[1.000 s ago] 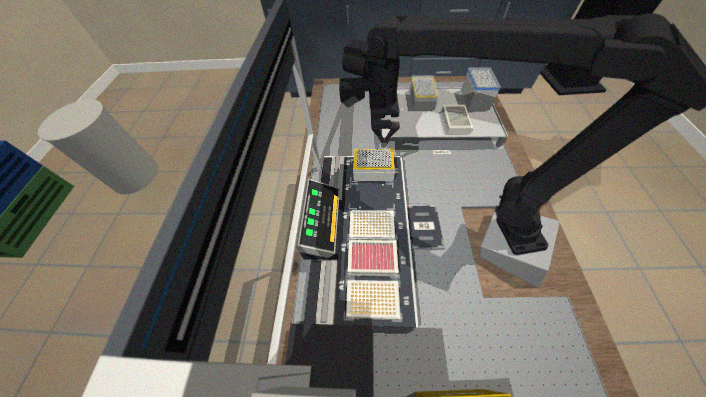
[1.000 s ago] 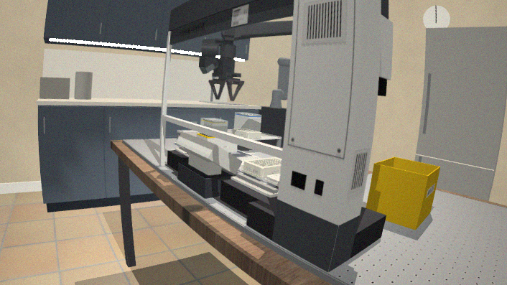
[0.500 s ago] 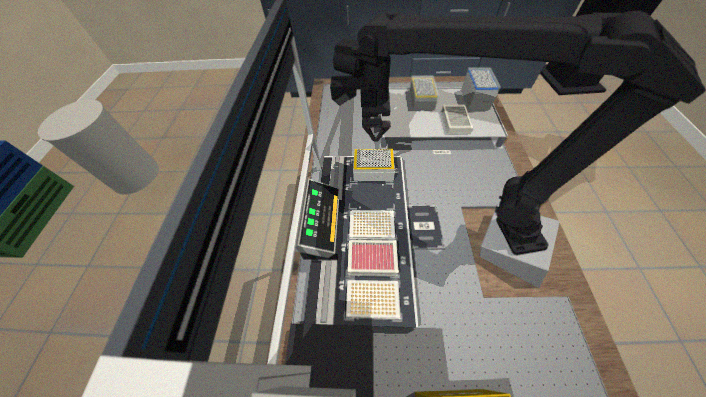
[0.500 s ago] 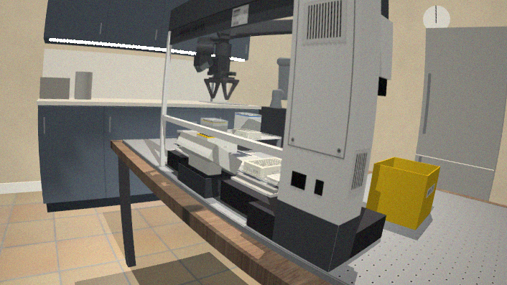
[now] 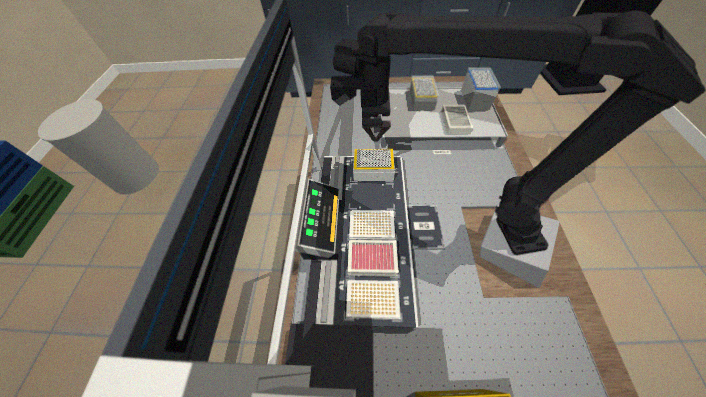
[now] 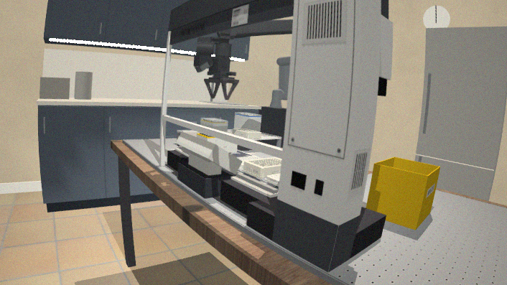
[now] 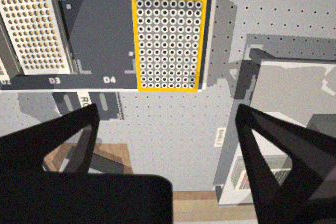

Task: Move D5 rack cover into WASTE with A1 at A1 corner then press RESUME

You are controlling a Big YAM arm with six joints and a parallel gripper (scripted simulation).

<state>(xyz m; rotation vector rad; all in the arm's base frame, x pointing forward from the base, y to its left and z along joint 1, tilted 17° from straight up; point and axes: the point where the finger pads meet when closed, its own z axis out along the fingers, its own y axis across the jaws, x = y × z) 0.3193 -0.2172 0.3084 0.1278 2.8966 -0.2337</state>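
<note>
Right now the tip rack is 10 mm ahead of my hand and 160 mm below it. From my hand the other things lie so: spare nest RG 130 mm behind, 190 mm to the left, 250 mm below; liquid handler tower 240 mm ahead, 590 mm to the left, 20 mm above; shelf 290 mm behind, 260 mm to the right, 200 mm below.
</note>
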